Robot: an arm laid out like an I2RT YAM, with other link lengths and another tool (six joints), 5 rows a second.
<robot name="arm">
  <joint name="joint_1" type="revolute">
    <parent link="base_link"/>
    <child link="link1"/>
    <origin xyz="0 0 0.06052" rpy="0 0 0"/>
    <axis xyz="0 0 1"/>
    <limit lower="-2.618" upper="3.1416"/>
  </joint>
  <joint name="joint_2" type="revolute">
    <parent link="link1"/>
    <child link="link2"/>
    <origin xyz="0.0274 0.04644 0.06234" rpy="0 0 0"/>
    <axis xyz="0 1 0"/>
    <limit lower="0" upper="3.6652"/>
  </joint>
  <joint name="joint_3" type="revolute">
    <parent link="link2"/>
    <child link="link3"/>
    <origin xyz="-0.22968 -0.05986 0" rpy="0 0 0"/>
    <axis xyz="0 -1 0"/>
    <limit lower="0" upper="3.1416"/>
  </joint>
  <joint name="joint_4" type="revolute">
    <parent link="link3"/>
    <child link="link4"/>
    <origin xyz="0.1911 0.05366 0.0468" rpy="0 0 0"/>
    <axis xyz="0 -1 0"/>
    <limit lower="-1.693" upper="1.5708"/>
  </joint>
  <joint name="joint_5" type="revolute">
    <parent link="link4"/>
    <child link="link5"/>
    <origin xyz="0.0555 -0.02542 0.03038" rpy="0 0 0"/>
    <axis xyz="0 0 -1"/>
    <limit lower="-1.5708" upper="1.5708"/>
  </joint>
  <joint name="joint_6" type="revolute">
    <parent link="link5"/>
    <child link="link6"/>
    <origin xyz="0.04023 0 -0.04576" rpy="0 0 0"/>
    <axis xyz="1 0 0"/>
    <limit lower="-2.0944" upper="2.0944"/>
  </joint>
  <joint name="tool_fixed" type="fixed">
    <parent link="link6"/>
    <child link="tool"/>
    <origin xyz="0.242 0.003 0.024" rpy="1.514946 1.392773 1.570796"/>
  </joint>
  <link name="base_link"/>
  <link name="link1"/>
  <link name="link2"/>
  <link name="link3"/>
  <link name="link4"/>
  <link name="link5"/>
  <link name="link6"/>
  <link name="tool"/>
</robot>
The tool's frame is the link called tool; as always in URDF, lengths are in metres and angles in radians.
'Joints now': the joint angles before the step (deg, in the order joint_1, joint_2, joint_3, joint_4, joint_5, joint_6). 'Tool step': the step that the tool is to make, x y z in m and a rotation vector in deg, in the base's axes. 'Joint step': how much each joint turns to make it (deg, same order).
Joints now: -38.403, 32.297, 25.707, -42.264, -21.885, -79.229
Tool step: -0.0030, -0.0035, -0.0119, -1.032, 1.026, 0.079
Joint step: -0.010, 0.084, -2.348, 1.872, 1.035, -1.089
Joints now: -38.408, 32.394, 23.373, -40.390, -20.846, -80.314
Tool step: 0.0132, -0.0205, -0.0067, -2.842, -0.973, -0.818
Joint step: 0.000, 4.583, -3.306, 10.246, 1.755, -0.501
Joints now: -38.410, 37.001, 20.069, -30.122, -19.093, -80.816
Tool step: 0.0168, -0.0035, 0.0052, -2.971, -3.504, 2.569
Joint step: 0.021, 1.752, -3.082, 8.733, -1.690, -2.033
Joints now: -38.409, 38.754, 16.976, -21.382, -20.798, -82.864
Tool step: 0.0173, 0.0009, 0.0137, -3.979, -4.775, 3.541
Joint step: 0.045, 0.181, -2.839, 8.267, -2.556, -2.577
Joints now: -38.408, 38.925, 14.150, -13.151, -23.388, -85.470
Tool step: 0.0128, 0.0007, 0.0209, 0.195, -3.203, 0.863
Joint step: -0.001, 1.091, 1.761, 2.267, -1.968, 1.328
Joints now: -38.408, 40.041, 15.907, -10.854, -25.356, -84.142
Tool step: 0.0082, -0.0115, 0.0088, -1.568, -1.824, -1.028
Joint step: -0.015, 1.767, -0.198, 4.593, 0.895, 0.532
